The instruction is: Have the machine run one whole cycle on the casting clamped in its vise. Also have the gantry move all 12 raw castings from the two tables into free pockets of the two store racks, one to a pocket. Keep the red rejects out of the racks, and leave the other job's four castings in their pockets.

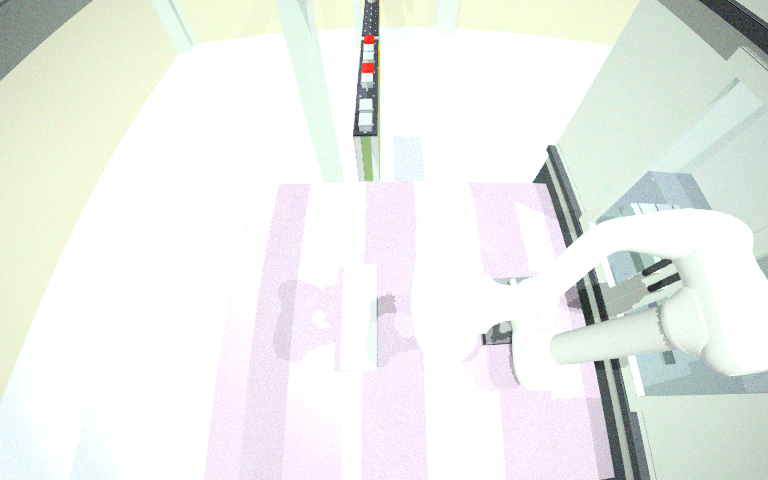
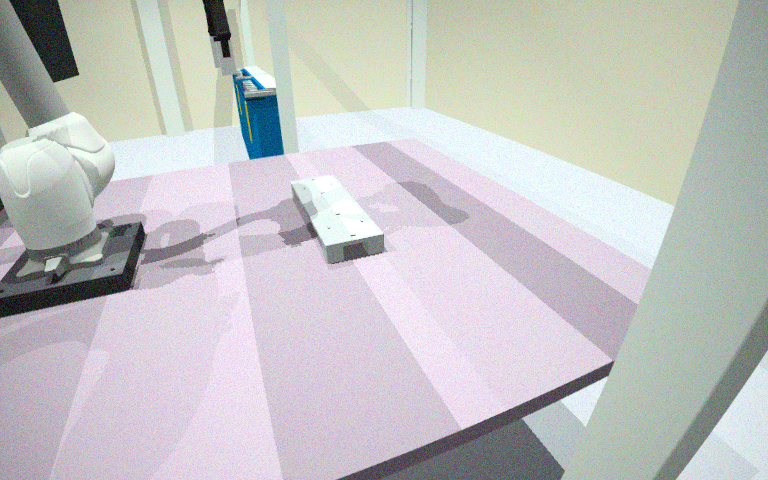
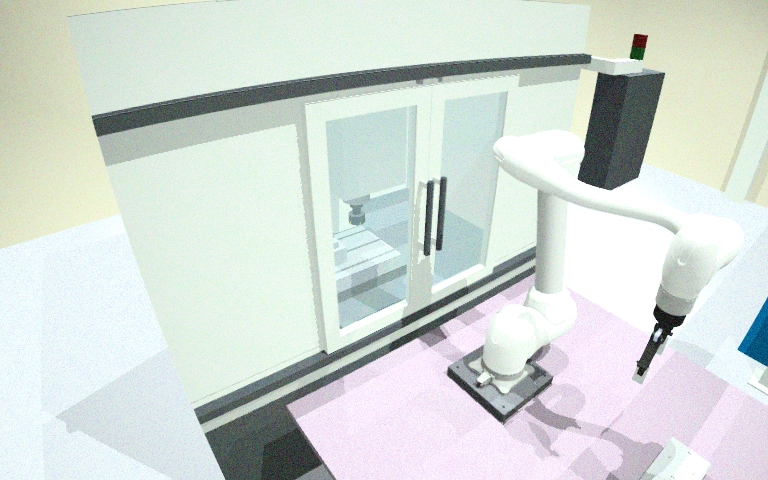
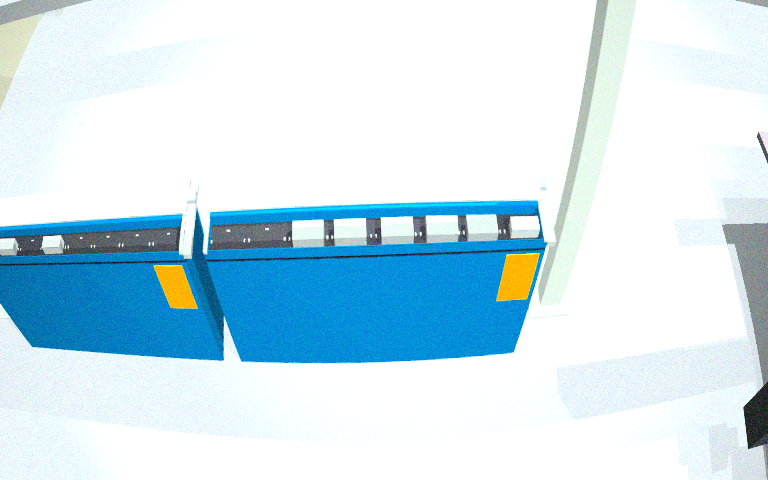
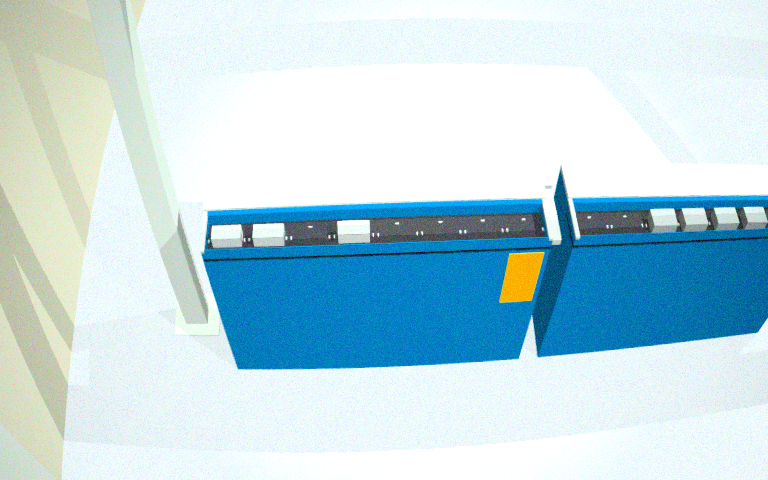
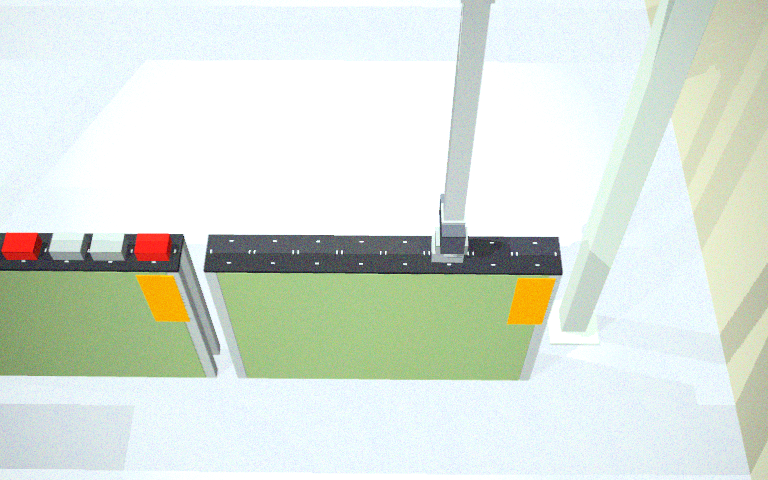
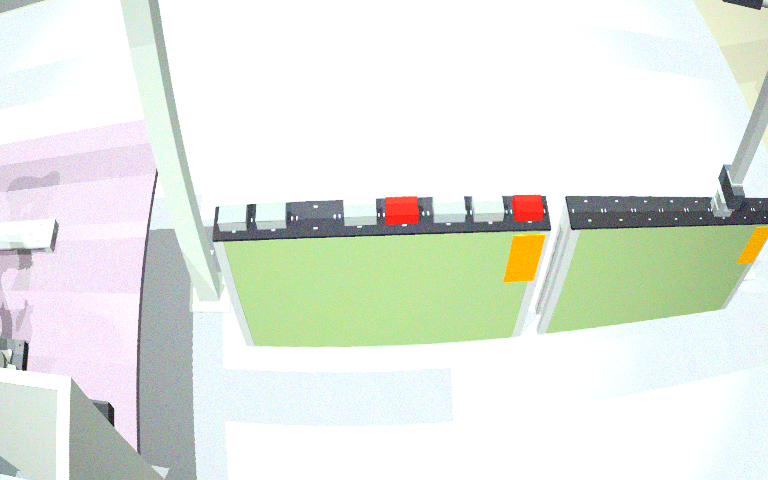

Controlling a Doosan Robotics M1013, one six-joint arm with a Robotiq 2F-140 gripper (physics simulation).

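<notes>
The machine's two glazed doors are closed. Behind the left pane hang the spindle and, partly behind the frame, a pale block; I cannot tell vise from casting. My gripper is open and empty, above the bench. The gantry head is down at a pale casting on one table; its grip is unclear. The other table holds several grey castings and two red rejects. One rack holds several castings; the other rack holds three.
The arm's base plate stands on the pink bench. A pale slotted block lies on that bench. Gantry posts stand near the bench, racks and tables. A dark cabinet hangs beside the machine.
</notes>
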